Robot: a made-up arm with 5 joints.
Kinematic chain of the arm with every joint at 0, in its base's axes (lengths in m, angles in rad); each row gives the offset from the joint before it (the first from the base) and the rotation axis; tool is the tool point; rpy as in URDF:
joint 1: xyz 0.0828 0 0.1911 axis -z
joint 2: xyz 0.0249 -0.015 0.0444 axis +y
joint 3: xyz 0.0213 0 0.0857 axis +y
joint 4: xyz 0.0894 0 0.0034 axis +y
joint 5: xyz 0.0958 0.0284 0 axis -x
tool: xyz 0 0 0 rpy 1.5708 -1.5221 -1.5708
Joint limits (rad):
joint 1: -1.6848..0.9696
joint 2: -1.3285..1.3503
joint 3: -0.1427..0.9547
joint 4: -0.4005..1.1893
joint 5: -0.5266..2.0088
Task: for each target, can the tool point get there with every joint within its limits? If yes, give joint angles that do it. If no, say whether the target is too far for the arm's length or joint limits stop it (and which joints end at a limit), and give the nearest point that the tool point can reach.
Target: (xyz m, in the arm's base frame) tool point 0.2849 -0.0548 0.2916
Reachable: yes | joints 0.3289 -0.1277 0.0301 0.5715 1.7541
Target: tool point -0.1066 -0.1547 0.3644
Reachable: no: joint limits stop it (at a limit: joint 2, joint 3, joint 4) | nearest point 0.0230 -0.0489 0.4575 | short by 0.191 m
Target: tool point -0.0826 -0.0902 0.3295
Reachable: no: joint limits stop it (at a limit: joint 2, joint 3, joint 4) | nearest point 0.0150 -0.0370 0.4575 | short by 0.170 m
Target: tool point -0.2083 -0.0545 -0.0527
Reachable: no: too far | nearest point 0.0656 0.0328 0.0657 | short by 0.311 m
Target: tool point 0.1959 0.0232 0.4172
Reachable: yes | joints -0.0856 -0.9172 0.1504 0.2399 1.7214
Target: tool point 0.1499 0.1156 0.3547
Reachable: yes | joints -0.9443 -0.8327 0.0808 0.9387 0.8556
